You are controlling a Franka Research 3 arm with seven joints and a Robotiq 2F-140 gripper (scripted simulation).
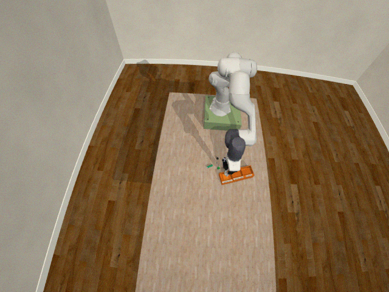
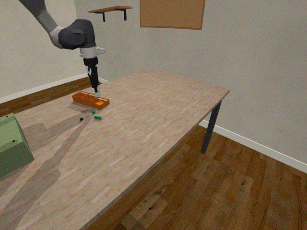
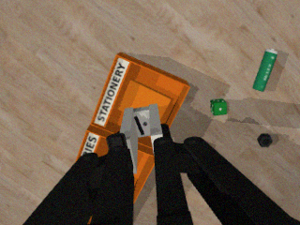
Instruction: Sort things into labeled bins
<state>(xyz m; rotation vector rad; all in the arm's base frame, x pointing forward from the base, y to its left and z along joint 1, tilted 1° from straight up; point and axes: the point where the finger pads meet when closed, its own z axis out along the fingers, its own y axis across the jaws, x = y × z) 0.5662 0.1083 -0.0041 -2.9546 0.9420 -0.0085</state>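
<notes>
The white piece lies 3 cm below my hand. Round my hand: orange block (9 cm below); labelled bins (3 cm behind, 8 cm to the left, 8 cm below); small green cube (7 cm behind, 6 cm to the right, 9 cm below).
</notes>
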